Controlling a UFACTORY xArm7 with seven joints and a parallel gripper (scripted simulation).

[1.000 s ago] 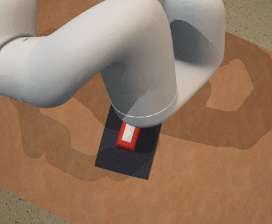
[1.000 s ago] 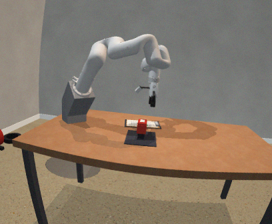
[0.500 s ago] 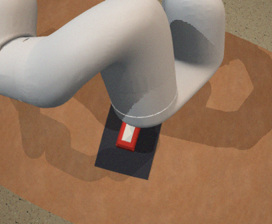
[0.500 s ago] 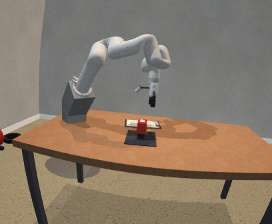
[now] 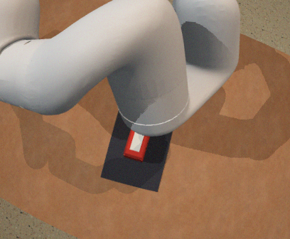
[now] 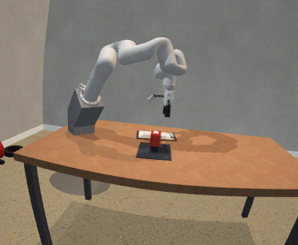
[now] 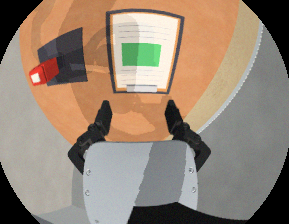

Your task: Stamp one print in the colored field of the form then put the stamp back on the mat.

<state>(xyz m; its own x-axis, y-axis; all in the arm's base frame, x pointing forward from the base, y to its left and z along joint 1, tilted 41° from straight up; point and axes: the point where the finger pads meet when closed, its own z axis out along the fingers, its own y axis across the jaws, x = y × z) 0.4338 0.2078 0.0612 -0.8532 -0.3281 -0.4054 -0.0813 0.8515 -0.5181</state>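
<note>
My hand is 270 mm to the left of the red stamp, 100 mm above it and 60 mm past it. From my hand the other things lie so: form 140 mm below, 40 mm behind, 10 mm to the left; dark mat 270 mm to the right, 150 mm below, 60 mm behind.
</note>
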